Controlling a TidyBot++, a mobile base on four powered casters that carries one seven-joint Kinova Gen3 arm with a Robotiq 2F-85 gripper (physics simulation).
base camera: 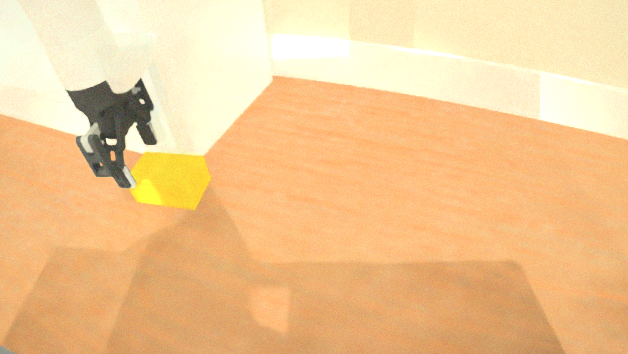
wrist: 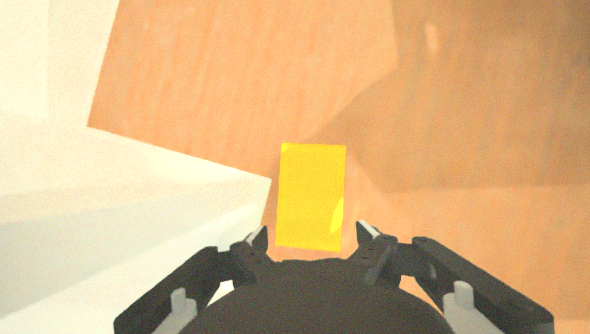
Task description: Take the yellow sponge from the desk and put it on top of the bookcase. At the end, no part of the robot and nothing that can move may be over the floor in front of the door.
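Frame: origin at the arm's base, x back, y right, z up, level; centimetres.
Seen in the pictures: gripper, fingertip midpoint: (base camera: 141,164) (wrist: 310,233).
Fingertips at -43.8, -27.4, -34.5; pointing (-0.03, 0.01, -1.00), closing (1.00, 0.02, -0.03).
Observation:
A point is followed by its place in that frame, as x, y, z.
The yellow sponge (base camera: 172,180) @(-41.2, -21.8, -35.2) (wrist: 310,192) @(-43.6, -23.8, -35.2) shows as a plain yellow block over the wood-coloured floor, close to the corner of a white piece of furniture. My gripper (base camera: 140,159) @(-43.8, -27.4, -34.5) (wrist: 310,233) @(-43.8, -27.4, -34.5) is open and empty, pointing down at the sponge. In the wrist view its fingertips stand on either side of the sponge's lower end, with a gap on both sides. In the base view one fingertip overlaps the sponge's left edge. How far the tips are above the sponge is hard to tell. Neither the top of the bookcase nor the door shows clearly.
The white furniture (base camera: 215,65) @(-59.1, -18.9, -27.8) (wrist: 200,200) @(-48.6, -22.9, -26.6) stands close on the left in the wrist view, near one finger. A pale wall with a white baseboard (base camera: 425,75) @(-68.4, 16.1, -35.1) runs behind the wood floor (base camera: 375,175) @(-46.9, 5.4, -39.7) (wrist: 225,75) @(-54.2, -8.3, -39.7). Broad shadows lie on the floor.

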